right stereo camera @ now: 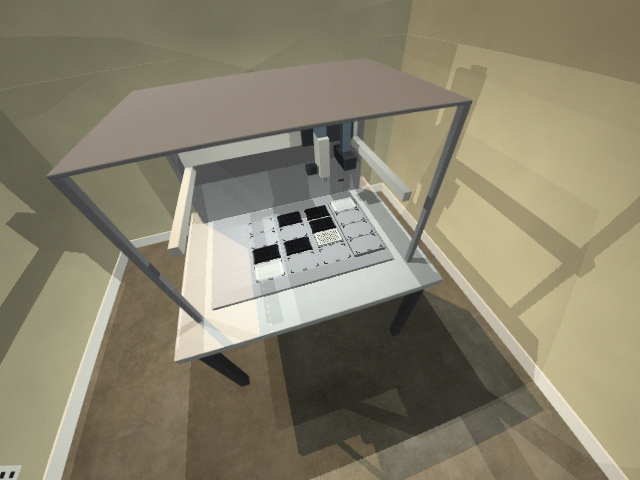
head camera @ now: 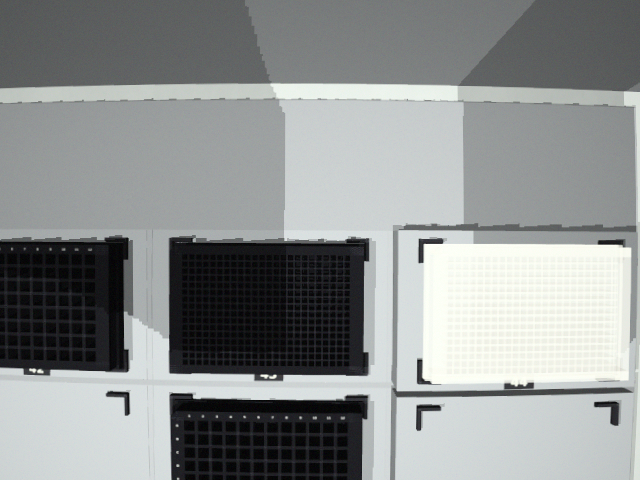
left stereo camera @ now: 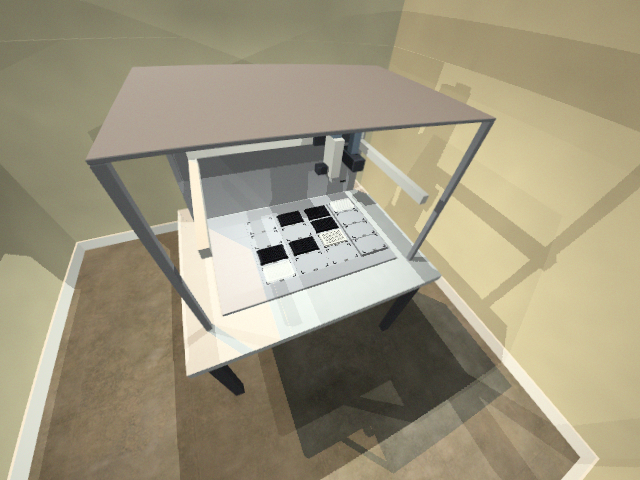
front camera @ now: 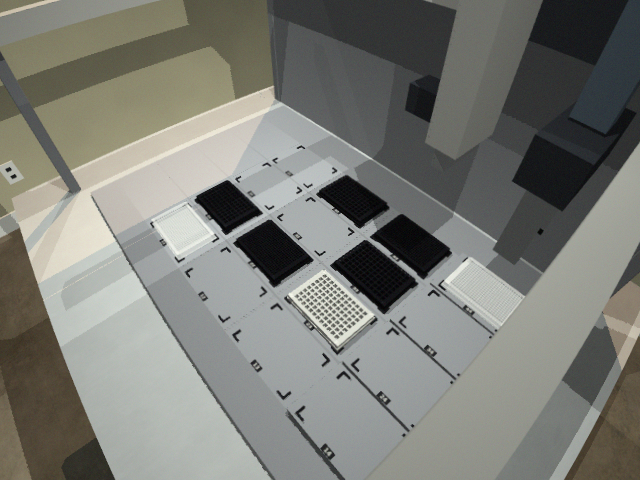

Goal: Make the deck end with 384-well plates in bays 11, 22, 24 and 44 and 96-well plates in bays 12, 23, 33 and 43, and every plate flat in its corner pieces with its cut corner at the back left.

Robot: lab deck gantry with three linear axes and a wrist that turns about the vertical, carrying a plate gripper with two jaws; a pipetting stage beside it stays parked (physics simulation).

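Pixels of known places: gripper, fingertip midpoint: (right stereo camera: pixel 343 184) (left stereo camera: pixel 345 185) (front camera: pixel 518 240); robot's base at its link origin: (right stereo camera: pixel 257 281) (left stereo camera: pixel 267 283) (front camera: pixel 152 224).
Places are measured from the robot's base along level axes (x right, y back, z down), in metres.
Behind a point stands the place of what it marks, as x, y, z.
Note:
White 384-well plates lie in bay 11 (front camera: pixel 183 229) @(-0.042, -0.074, -0.014) and bay 44 (front camera: pixel 483 291) @(-0.359, -0.554, -0.027) (head camera: pixel 527 310) @(-0.367, -0.552, -0.029). Black 384-well plates lie in bay 22 (front camera: pixel 272 251) @(-0.145, -0.237, -0.014) and bay 43 (front camera: pixel 412 242) @(-0.362, -0.395, -0.012) (head camera: pixel 266 307) @(-0.366, -0.393, -0.014). Black 96-well plates lie in bay 21 (front camera: pixel 227 205) @(-0.146, -0.074, -0.013), bay 33 (front camera: pixel 374 275) @(-0.249, -0.400, -0.015) (head camera: pixel 266 449) @(-0.274, -0.393, -0.014) and bay 42 (front camera: pixel 353 198) @(-0.362, -0.232, -0.012) (head camera: pixel 51 304) @(-0.366, -0.250, -0.013). A cream 96-well plate (front camera: pixel 330 307) @(-0.148, -0.394, -0.011) lies in bay 23. Bays 12 and 24 hold no plate. My gripper (front camera: pixel 525 245) @(-0.364, -0.556, -0.160) is open and empty, raised above the bay 44 plate; its jaws are partly hidden. Cut corners are too small to tell.
The parked pipetting stage (front camera: pixel 462 77) (left stereo camera: pixel 333 157) (right stereo camera: pixel 322 157) hangs left of the gripper. A pale side beam (front camera: pixel 496 335) @(-0.034, -0.606, -0.400) crosses the front view at right. Bays 13, 14, 31, 32, 34 and 41 hold no plate. The rightmost bay column is on a raised panel.

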